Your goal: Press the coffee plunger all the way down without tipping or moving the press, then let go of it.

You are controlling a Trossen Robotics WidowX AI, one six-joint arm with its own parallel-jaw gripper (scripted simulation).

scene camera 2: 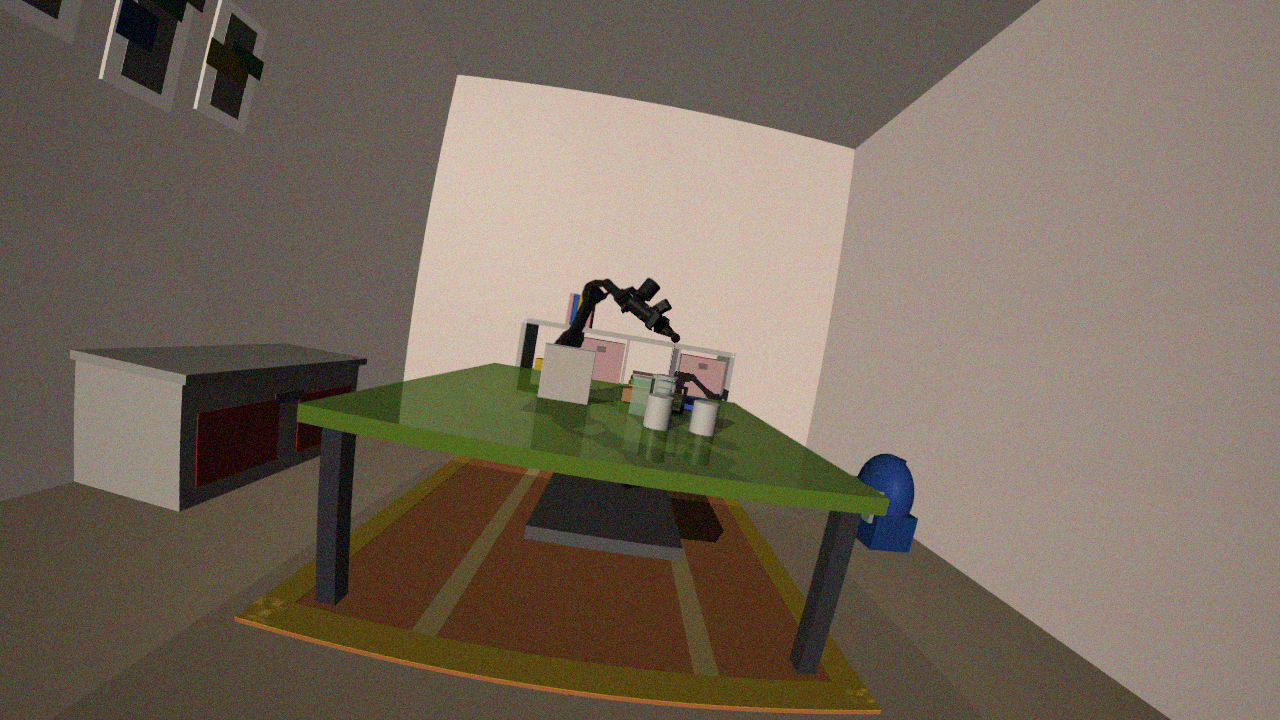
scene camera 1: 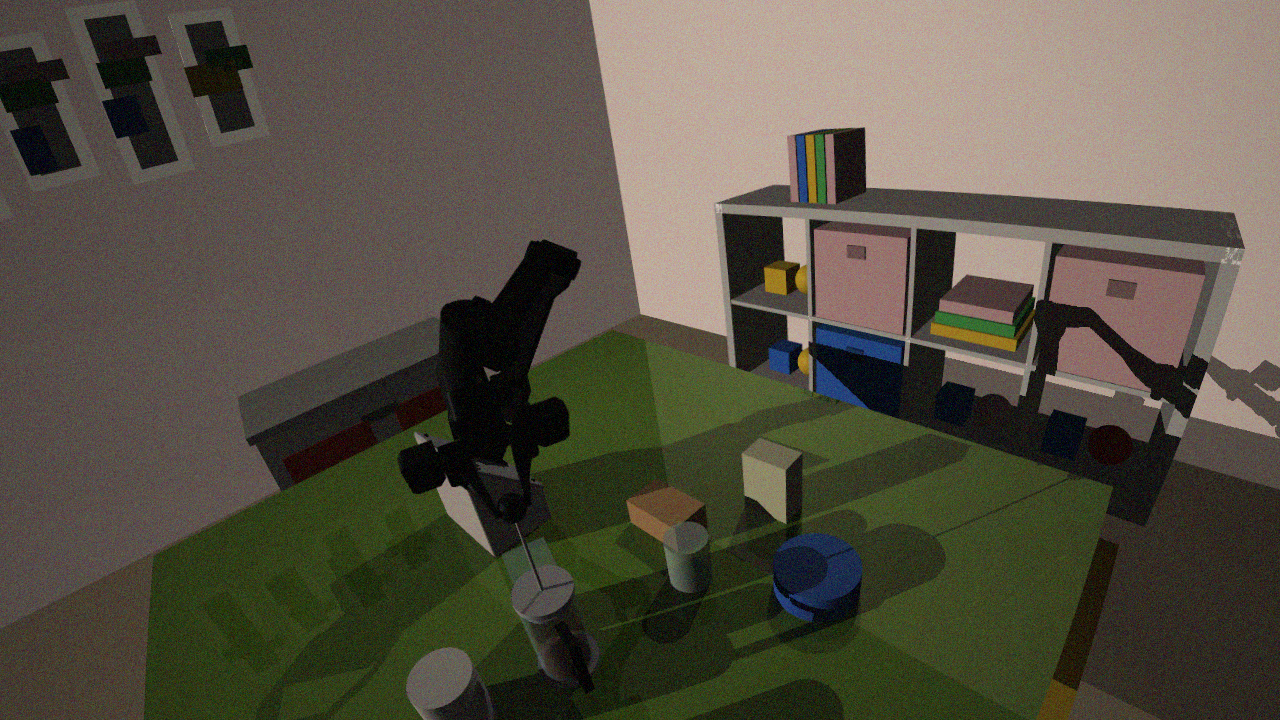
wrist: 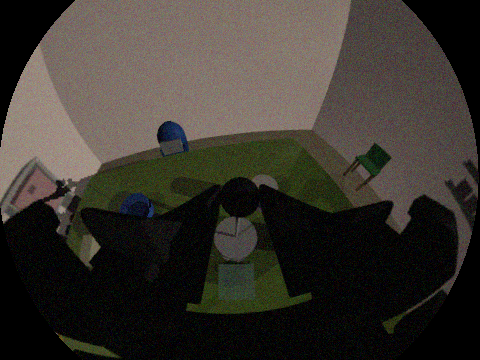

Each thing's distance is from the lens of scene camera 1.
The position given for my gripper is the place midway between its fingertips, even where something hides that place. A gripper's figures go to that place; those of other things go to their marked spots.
my gripper [scene camera 1: 513,510]: 56 cm
coffee press [scene camera 1: 544,597]: 65 cm
brown box [scene camera 1: 657,506]: 86 cm
The marked spots on the coffee press and the brown box are 29 cm apart.
